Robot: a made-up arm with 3 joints. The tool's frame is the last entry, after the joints. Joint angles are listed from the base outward.
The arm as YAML. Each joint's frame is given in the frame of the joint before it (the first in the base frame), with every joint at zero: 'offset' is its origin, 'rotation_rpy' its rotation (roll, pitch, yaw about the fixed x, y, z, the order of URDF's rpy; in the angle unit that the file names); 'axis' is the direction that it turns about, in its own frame. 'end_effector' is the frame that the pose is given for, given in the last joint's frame.
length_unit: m
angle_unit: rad
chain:
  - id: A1
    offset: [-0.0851, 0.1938, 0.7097]
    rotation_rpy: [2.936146, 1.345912, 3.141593]
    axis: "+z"
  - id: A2
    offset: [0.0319, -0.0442, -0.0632]
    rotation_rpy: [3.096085, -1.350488, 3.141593]
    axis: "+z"
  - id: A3
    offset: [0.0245, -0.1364, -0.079]
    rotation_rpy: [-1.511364, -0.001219, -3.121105]
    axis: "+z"
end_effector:
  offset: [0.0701, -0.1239, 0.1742]
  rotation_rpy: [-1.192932, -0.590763, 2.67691]
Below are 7 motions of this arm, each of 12 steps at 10 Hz.
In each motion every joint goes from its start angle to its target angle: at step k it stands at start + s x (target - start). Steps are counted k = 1, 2, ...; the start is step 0. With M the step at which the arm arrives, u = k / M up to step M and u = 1 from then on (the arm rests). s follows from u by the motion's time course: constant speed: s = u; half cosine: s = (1 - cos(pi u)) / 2; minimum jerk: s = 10 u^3 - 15 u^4 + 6 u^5.
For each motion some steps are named. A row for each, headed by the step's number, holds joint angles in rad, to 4 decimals.
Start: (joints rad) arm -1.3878 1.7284 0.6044
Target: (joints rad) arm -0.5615 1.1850 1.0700
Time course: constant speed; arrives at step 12
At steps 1, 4, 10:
1: -1.3189 1.6831 0.6432
4: -1.1124 1.5473 0.7596
10: -0.6992 1.2756 0.9924

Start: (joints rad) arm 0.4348 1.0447 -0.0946
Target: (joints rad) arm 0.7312 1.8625 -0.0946
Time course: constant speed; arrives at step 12
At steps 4, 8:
4: 0.5336 1.3173 -0.0946
8: 0.6324 1.5899 -0.0946

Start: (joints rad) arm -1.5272 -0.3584 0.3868
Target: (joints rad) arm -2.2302 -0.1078 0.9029
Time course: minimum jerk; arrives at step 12
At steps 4, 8, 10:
4: -1.6747 -0.3058 0.4951
8: -2.0827 -0.1604 0.7946
10: -2.2052 -0.1167 0.8846

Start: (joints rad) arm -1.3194 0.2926 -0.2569
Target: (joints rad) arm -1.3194 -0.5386 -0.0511
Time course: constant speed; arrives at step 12
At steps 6, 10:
6: -1.3194 -0.1230 -0.1540
10: -1.3194 -0.4001 -0.0854

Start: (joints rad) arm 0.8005 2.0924 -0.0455
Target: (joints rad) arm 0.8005 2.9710 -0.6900
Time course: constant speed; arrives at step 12
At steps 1, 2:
1: 0.8005 2.1656 -0.0992
2: 0.8005 2.2388 -0.1529

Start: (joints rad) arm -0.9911 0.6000 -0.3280
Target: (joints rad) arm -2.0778 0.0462 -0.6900
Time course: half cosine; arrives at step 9
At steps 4, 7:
4: -1.4401 0.3712 -0.4776
7: -1.9507 0.1110 -0.6477

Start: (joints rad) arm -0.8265 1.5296 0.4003
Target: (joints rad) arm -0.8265 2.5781 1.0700
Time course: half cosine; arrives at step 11
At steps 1, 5, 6, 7, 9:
1: -0.8265 1.5508 0.4139
5: -0.8265 1.9792 0.6875
6: -0.8265 2.1285 0.7828
7: -0.8265 2.2716 0.8743
9: -0.8265 2.4949 1.0168

